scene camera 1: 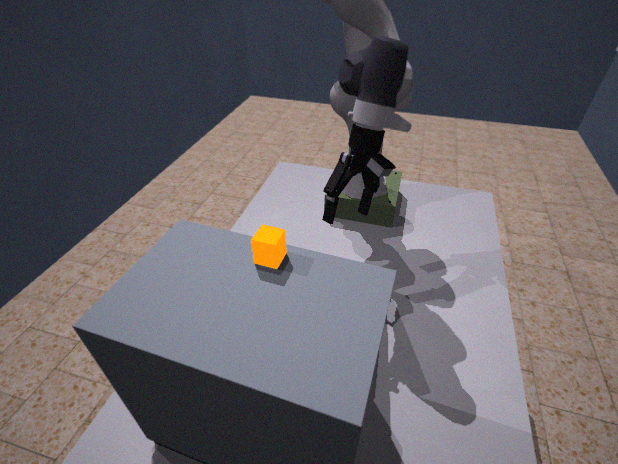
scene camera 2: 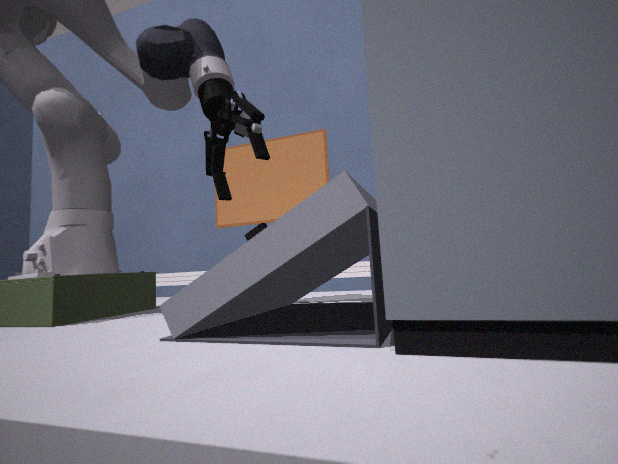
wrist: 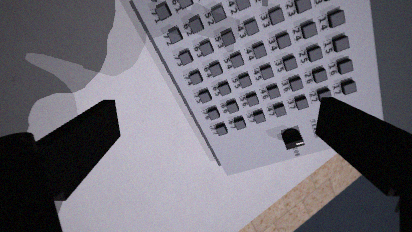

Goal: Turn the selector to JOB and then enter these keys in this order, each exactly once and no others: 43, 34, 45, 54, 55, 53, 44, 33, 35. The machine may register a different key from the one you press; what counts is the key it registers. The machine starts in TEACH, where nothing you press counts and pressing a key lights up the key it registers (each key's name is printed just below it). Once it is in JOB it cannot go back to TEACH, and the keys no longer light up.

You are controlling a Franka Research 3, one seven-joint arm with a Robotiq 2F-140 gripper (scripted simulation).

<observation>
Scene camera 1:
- my gripper: 345, 217
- grey box: 213, 339
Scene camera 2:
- my gripper: 243, 180
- sloped grey keypad: 247, 298
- grey box: 487, 130
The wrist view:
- my gripper: 218, 117
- sloped grey keypad: 257, 145
</observation>
